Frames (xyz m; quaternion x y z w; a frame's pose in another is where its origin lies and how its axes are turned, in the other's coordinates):
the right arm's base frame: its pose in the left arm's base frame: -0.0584 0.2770 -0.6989 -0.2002 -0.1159 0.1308 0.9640
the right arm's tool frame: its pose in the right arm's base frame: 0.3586 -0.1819 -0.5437 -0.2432 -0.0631 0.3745 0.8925
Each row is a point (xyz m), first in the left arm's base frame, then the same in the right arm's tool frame.
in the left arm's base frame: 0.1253 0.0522 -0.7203
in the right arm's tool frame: -0.2424 -0.0535 0.4021
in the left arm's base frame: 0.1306 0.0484 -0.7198
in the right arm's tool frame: -0.2427 -0.0577 0.3971
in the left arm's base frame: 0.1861 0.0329 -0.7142
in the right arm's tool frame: -0.2264 -0.0975 0.3584
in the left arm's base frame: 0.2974 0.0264 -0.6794
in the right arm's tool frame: -0.1792 -0.1917 0.3080
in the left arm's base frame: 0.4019 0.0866 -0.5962
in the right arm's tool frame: -0.0931 -0.3087 0.3269
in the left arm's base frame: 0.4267 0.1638 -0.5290
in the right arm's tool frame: -0.0329 -0.3632 0.3939
